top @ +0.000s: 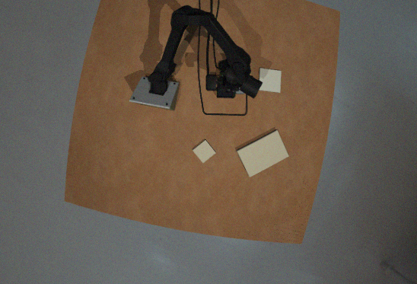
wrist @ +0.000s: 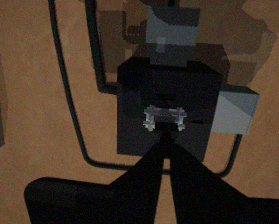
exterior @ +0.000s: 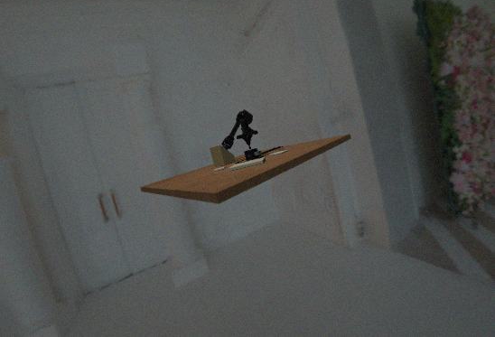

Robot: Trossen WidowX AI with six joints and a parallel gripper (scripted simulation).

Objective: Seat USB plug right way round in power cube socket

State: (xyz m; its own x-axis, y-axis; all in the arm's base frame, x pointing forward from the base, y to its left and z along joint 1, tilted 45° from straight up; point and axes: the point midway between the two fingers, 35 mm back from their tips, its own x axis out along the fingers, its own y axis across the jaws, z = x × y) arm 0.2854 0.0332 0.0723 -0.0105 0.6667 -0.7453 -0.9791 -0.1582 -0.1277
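My gripper tip is 40 mm above the silver-rimmed USB socket. From my gripper tip the other things lie so: cream slab (240 mm ahead, 250 mm to the right, 100 mm below); cream square (40 mm behind, 300 mm to the right, 110 mm below).
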